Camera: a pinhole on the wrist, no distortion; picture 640 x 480 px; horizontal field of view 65.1 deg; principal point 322.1 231.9 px. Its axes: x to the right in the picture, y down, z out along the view. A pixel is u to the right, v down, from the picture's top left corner.
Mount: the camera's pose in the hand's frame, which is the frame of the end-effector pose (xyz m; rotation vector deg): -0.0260 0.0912 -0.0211 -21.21 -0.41 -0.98
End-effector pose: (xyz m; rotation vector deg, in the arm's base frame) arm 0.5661 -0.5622 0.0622 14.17 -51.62 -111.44
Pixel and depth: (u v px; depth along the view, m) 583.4 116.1 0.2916
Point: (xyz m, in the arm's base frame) 0.4485 -0.5660 0.3709
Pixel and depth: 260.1 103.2 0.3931
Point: 0.5086 -0.3509 0.4132
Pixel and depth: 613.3 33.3 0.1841
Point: 0.4932 -0.5651 0.2631
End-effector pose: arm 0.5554 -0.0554 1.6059 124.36 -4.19 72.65
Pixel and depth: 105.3 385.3 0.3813
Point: 0.5607 -0.5330 1.5145
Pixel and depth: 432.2 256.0 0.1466
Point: 0.5946 -0.2359 1.6430
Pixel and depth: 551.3 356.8 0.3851
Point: 0.7631 -0.4367 1.7723
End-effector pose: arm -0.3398 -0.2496 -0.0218 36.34 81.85 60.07
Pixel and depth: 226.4 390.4 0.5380
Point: -0.0027 -0.0642 0.4700
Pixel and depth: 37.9 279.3 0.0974
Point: -0.2899 -0.2441 0.1422
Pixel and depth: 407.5 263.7 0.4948
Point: 0.0085 0.0322 0.2539
